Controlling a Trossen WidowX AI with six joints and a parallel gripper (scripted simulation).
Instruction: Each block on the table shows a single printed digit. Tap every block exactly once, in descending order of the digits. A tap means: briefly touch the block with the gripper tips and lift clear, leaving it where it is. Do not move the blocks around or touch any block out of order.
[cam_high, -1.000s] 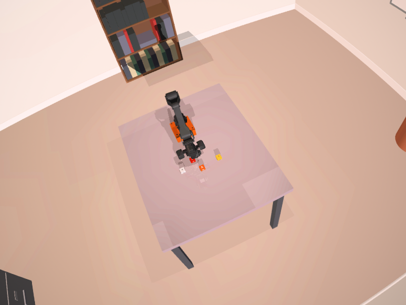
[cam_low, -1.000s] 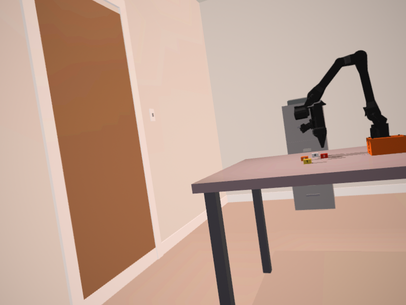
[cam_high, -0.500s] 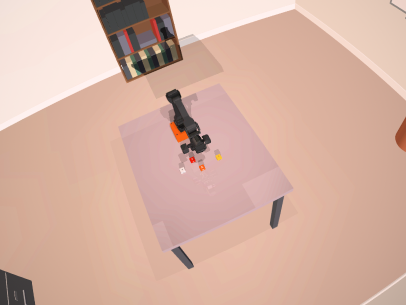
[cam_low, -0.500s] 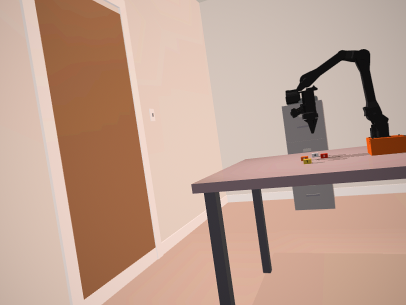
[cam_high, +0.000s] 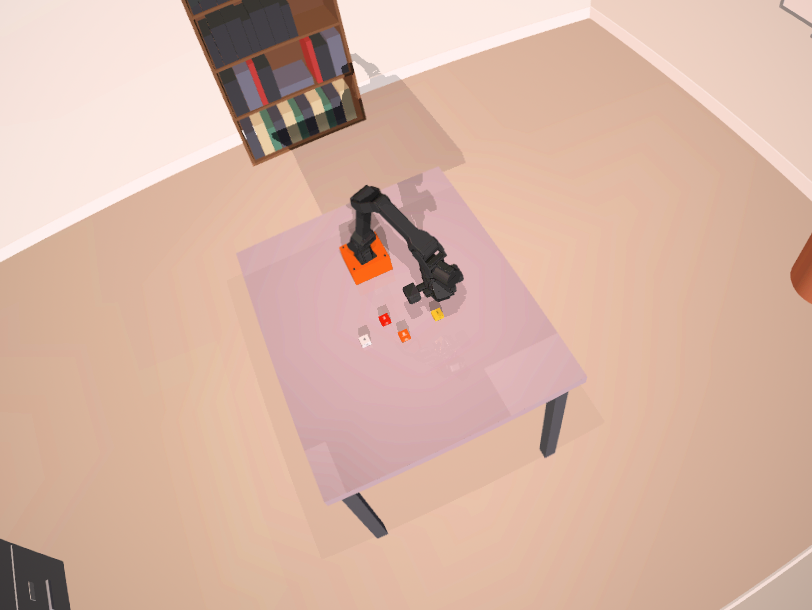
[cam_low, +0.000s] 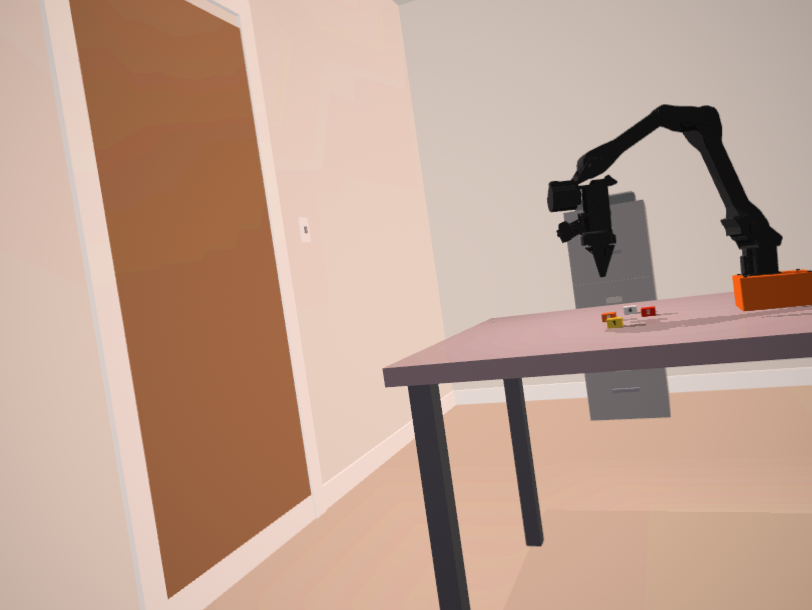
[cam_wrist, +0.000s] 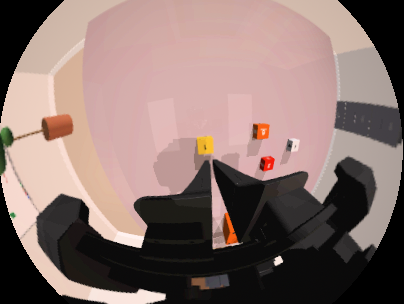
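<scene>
The yellow block lies 10 cm below my gripper tip and 1 cm behind it. Also, from my gripper tip: white block (25 cm to the right, 10 cm below, 7 cm behind); then red block (15 cm to the right, 11 cm behind, 10 cm below); then orange block (14 cm to the right, 10 cm below, 1 cm behind).
</scene>
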